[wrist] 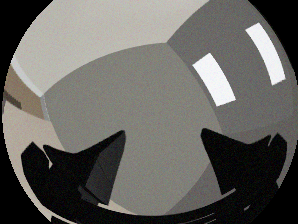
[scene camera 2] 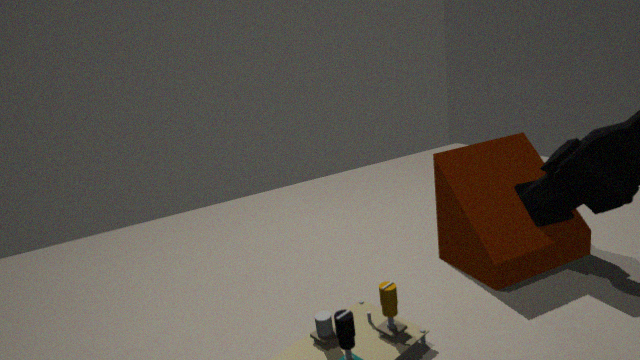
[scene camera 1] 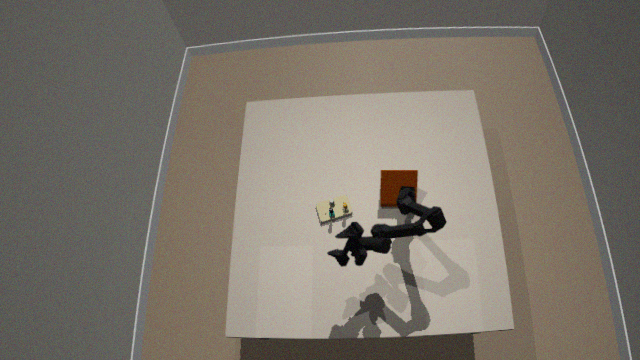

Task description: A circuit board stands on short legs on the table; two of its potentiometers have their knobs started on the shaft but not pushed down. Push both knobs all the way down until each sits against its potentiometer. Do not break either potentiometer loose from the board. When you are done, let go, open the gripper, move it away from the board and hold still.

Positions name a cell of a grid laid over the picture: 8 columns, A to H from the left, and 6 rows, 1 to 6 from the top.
Labels:
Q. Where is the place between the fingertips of my gripper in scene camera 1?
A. At E5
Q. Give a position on a black knob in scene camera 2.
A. At E6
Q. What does my gripper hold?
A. Nothing.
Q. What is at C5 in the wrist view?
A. My gripper.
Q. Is my gripper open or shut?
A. Open.

